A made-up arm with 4 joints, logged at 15 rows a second.
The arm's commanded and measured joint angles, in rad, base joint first. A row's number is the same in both.
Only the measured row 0 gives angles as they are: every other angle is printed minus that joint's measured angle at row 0.
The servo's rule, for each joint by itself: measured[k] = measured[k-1] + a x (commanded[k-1-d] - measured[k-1]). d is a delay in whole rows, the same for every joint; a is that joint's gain. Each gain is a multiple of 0.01, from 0.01 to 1. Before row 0 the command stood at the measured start. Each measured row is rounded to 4 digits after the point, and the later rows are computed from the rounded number. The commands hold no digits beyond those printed.
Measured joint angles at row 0:
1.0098, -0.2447, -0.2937, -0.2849
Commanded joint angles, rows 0 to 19:
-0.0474, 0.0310, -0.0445, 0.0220
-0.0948, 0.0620, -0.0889, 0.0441
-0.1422, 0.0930, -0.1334, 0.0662
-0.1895, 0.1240, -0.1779, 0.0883
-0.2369, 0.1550, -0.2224, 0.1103
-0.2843, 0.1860, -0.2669, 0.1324
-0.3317, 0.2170, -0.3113, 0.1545
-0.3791, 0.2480, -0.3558, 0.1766
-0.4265, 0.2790, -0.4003, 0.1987
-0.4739, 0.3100, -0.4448, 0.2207
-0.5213, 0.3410, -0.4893, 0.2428
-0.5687, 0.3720, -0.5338, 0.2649
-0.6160, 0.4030, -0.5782, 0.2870
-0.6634, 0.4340, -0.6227, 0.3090
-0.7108, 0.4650, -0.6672, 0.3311
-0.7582, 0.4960, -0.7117, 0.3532
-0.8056, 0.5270, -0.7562, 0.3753
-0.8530, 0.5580, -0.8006, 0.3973
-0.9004, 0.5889, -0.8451, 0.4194
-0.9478, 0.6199, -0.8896, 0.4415
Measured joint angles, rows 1 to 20:
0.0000, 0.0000, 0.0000, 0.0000
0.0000, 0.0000, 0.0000, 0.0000
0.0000, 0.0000, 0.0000, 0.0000
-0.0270, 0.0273, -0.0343, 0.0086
-0.0656, 0.0578, -0.0763, 0.0224
-0.1093, 0.0888, -0.1203, 0.0395
-0.1550, 0.1198, -0.1647, 0.0585
-0.2017, 0.1508, -0.2091, 0.0787
-0.2488, 0.1818, -0.2536, 0.0996
-0.2961, 0.2128, -0.2980, 0.1210
-0.3434, 0.2438, -0.3425, 0.1427
-0.3908, 0.2748, -0.3870, 0.1645
-0.4382, 0.3058, -0.4315, 0.1864
-0.4856, 0.3368, -0.4760, 0.2084
-0.5330, 0.3678, -0.5205, 0.2304
-0.5803, 0.3988, -0.5649, 0.2525
-0.6277, 0.4298, -0.6094, 0.2745
-0.6751, 0.4608, -0.6539, 0.2966
-0.7225, 0.4918, -0.6984, 0.3187
-0.7699, 0.5228, -0.7429, 0.3408
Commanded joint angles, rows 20 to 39:
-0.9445, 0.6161, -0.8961, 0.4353
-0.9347, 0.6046, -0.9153, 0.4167
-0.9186, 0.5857, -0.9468, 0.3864
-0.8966, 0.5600, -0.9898, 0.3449
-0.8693, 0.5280, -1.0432, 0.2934
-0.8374, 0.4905, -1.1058, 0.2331
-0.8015, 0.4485, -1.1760, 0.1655
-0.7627, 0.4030, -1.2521, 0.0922
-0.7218, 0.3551, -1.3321, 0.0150
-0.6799, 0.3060, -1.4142, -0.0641
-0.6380, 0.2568, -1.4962, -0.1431
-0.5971, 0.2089, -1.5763, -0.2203
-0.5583, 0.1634, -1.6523, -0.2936
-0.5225, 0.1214, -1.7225, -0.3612
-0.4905, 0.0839, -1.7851, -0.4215
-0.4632, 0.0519, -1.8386, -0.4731
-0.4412, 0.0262, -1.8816, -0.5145
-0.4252, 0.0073, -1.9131, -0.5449
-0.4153, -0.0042, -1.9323, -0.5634
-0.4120, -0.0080, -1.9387, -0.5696
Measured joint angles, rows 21 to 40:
-0.8173, 0.5538, -0.7873, 0.3628
-0.8647, 0.5847, -0.8318, 0.3849
-0.9121, 0.6157, -0.8763, 0.4070
-0.9306, 0.6161, -0.8915, 0.4180
-0.9329, 0.6060, -0.9098, 0.4175
-0.9247, 0.5881, -0.9383, 0.4054
-0.9087, 0.5634, -0.9780, 0.3818
-0.8862, 0.5322, -1.0282, 0.3473
-0.8584, 0.4955, -1.0880, 0.3028
-0.8260, 0.4541, -1.1558, 0.2493
-0.7899, 0.4091, -1.2300, 0.1880
-0.7511, 0.3616, -1.3086, 0.1205
-0.7105, 0.3127, -1.3899, 0.0485
-0.6692, 0.2635, -1.4718, -0.0262
-0.6281, 0.2155, -1.5523, -0.1019
-0.5883, 0.1697, -1.6293, -0.1767
-0.5508, 0.1272, -1.7011, -0.2487
-0.5164, 0.0891, -1.7658, -0.3161
-0.4861, 0.0564, -1.8219, -0.3773
-0.4605, 0.0298, -1.8679, -0.4308

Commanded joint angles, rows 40 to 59:
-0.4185, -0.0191, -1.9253, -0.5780
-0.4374, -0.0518, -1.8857, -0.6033
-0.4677, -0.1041, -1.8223, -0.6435
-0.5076, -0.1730, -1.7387, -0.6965
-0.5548, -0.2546, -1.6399, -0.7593
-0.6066, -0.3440, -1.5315, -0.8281
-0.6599, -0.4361, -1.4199, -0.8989
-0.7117, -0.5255, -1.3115, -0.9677
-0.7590, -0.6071, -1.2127, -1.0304
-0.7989, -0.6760, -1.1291, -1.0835
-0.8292, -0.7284, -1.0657, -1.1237
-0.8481, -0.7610, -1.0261, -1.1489
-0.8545, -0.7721, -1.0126, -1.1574
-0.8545, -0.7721, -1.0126, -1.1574
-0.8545, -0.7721, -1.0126, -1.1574
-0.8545, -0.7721, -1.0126, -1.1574
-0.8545, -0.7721, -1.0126, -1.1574
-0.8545, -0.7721, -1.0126, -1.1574
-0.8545, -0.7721, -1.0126, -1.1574
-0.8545, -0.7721, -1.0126, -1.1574
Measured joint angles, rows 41 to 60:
-0.4404, 0.0100, -1.9027, -0.4753
-0.4261, -0.0025, -1.9255, -0.5097
-0.4181, -0.0073, -1.9357, -0.5331
-0.4183, -0.0177, -1.9277, -0.5506
-0.4292, -0.0477, -1.8954, -0.5712
-0.4511, -0.0973, -1.8391, -0.5994
-0.4833, -0.1639, -1.7618, -0.6373
-0.5241, -0.2437, -1.6679, -0.6849
-0.5711, -0.3320, -1.5629, -0.7407
-0.6217, -0.4236, -1.4528, -0.8024
-0.6730, -0.5133, -1.3440, -0.8669
-0.7220, -0.5958, -1.2429, -0.9307
-0.7658, -0.6664, -1.1553, -0.9903
-0.8019, -0.7210, -1.0863, -1.0423
-0.8282, -0.7562, -1.0399, -1.0839
-0.8432, -0.7702, -1.0189, -1.1126
-0.8496, -0.7719, -1.0140, -1.1301
-0.8524, -0.7721, -1.0129, -1.1407
-0.8536, -0.7721, -1.0127, -1.1472
-0.8541, -0.7721, -1.0126, -1.1512

